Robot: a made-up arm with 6 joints.
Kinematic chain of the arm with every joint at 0, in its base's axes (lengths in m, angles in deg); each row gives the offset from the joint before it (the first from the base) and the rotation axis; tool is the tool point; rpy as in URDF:
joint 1: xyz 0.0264 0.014 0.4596 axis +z
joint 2: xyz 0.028 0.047 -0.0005 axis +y
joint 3: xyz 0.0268 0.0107 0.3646 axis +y
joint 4: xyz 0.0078 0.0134 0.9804 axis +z
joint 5: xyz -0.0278 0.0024 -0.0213 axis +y
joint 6: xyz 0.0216 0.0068 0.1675 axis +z
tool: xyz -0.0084 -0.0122 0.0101 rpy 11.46 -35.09 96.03
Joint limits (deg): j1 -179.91..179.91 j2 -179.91..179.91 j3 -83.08..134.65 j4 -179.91..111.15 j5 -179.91..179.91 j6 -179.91..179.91
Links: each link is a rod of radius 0.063 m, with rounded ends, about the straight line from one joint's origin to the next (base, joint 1, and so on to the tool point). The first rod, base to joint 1, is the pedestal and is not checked.
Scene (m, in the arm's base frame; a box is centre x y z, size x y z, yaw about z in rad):
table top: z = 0
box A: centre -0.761 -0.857 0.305 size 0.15 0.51 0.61 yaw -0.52
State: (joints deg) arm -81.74 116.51 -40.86 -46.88 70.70 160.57
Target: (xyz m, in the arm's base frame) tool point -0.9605 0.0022 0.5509
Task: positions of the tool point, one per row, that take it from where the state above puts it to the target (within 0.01 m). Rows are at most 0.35 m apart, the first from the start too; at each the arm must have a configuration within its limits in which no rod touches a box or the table.
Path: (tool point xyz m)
1: -0.0788 -1.2584 0.5513
2: -0.3159 -1.1350 0.6937
3: -0.4970 -0.9510 0.8203
4: -0.6069 -0.7294 0.9271
5: -0.7655 -0.5853 0.8285
6: -0.8808 -0.4053 0.7325
7: -0.9462 -0.2046 0.6397
8: -0.9605 0.0022 0.5509

